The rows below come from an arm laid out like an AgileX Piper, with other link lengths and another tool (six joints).
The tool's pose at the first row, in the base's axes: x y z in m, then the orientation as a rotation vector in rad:
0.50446, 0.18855, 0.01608, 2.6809, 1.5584, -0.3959
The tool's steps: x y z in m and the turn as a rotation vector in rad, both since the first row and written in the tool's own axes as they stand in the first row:
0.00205, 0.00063, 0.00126, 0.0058, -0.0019, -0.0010
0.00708, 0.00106, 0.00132, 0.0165, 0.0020, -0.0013
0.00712, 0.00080, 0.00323, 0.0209, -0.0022, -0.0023
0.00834, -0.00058, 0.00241, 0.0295, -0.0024, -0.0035
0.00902, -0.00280, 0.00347, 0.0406, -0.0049, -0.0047
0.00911, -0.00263, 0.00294, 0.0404, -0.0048, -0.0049
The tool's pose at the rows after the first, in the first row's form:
0.50570, 0.18981, 0.01433, 2.6833, 1.5606, -0.4035
0.50843, 0.19387, 0.01309, 2.6934, 1.5644, -0.4081
0.50782, 0.19377, 0.01126, -2.6906, -1.5641, 0.4170
0.50739, 0.19562, 0.01194, -2.6832, -1.5602, 0.4230
0.50558, 0.19717, 0.01101, -2.6745, -1.5553, 0.4338
0.50588, 0.19723, 0.01148, -2.6744, -1.5556, 0.4335

